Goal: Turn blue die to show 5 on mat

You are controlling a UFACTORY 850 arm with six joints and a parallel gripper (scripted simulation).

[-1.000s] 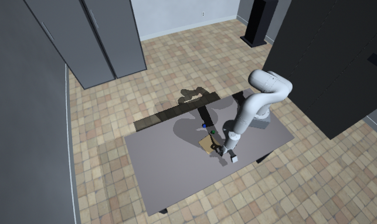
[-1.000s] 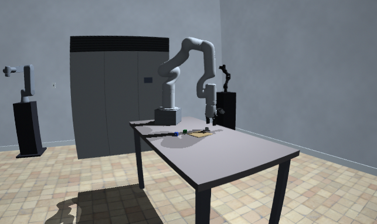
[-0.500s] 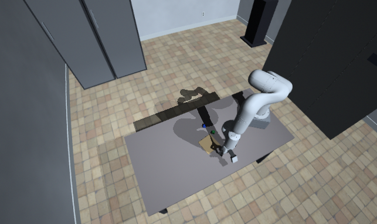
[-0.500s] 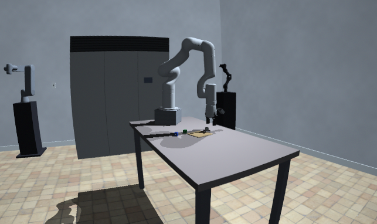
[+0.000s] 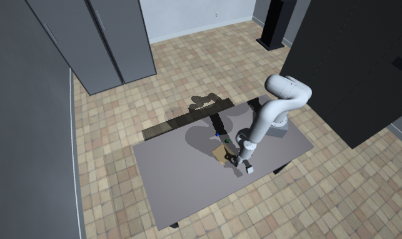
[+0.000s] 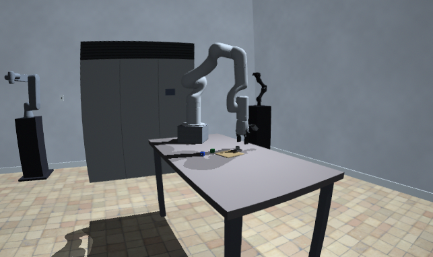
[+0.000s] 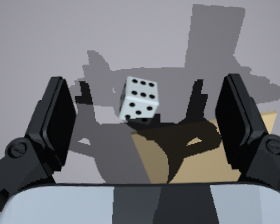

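My gripper is now 4 cm to the left of the white die and 4 cm above it. From my hand the other things lie so: blue die (3 cm ahead, 32 cm to the right, 4 cm below); green die (1 cm behind, 23 cm to the right, 4 cm below); mat (7 cm ahead, 14 cm to the right, 5 cm below).
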